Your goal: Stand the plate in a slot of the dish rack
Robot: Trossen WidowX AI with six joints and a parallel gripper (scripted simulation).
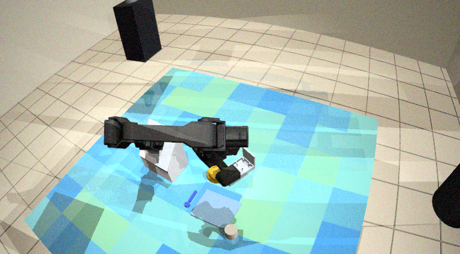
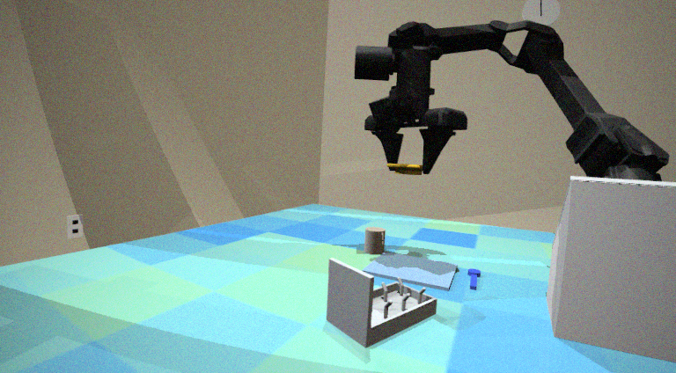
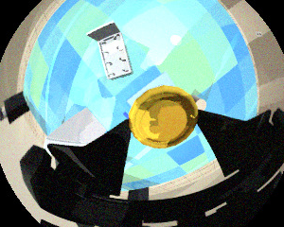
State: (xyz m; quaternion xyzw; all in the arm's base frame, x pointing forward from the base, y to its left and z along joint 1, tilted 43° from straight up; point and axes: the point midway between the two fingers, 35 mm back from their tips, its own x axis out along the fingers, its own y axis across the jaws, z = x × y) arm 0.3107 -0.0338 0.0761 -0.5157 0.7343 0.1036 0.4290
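Now: gripper tip 1 cm past the grey dish rack, 16 cm to the right of it and 16 cm above it. The rest, counted from my gripper tip: grey-blue slab: 1 cm behind, 4 cm to the right, 18 cm below; beige cylinder: 9 cm ahead, 12 cm to the right, 16 cm below; yellow plate: 1 cm above.
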